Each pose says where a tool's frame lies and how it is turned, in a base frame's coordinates. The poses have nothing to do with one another.
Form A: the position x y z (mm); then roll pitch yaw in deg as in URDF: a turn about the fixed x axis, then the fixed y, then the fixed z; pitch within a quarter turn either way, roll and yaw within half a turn.
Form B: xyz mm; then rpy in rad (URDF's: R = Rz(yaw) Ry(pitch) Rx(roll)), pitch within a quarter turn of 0, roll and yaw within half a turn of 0. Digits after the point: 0 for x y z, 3 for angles.
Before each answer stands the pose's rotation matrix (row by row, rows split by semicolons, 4 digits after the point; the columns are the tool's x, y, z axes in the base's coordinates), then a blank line. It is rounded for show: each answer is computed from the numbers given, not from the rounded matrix.
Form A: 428, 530, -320, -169.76, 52.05, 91.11
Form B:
-0.0119 0.9866 -0.1627; 0.6149 -0.1211 -0.7793; -0.7885 -0.1093 -0.6052

428, 530, -320, -2.963, 0.908, 1.590
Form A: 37, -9, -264, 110.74, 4.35, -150.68
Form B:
-0.8694 -0.2353 -0.4345; -0.4883 0.2740 0.8285; -0.0758 0.9325 -0.3531

37, -9, -264, 1.933, 0.076, -2.630
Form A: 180, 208, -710, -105.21, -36.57, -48.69
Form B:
0.5302 0.1825 0.8280; -0.6033 -0.6051 0.5196; 0.5958 -0.7750 -0.2107

180, 208, -710, -1.836, -0.638, -0.850
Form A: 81, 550, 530, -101.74, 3.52, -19.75
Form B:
0.9394 -0.1253 0.3191; -0.3373 -0.1712 0.9257; -0.0614 -0.9772 -0.2031

81, 550, 530, -1.776, 0.061, -0.345
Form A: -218, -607, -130, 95.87, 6.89, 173.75
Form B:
-0.9869 -0.1075 0.1205; 0.1081 0.1147 0.9875; -0.1200 0.9876 -0.1015

-218, -607, -130, 1.673, 0.120, 3.033
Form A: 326, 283, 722, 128.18, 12.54, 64.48
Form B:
0.4205 0.6314 0.6516; 0.8809 -0.1123 -0.4598; -0.2171 0.7673 -0.6034

326, 283, 722, 2.237, 0.219, 1.125
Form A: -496, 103, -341, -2.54, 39.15, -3.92
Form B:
0.7737 0.0404 0.6323; -0.0530 0.9986 0.0011; -0.6314 -0.0344 0.7747

-496, 103, -341, -0.044, 0.683, -0.068
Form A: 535, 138, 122, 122.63, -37.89, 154.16
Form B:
-0.7103 0.7005 0.0690; 0.3440 0.2599 0.9023; 0.6141 0.6646 -0.4255

535, 138, 122, 2.140, -0.661, 2.691
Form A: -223, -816, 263, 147.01, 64.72, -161.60
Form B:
-0.4052 -0.7319 0.5478; -0.1348 0.6405 0.7561; -0.9042 0.2325 -0.3582

-223, -816, 263, 2.566, 1.130, -2.820
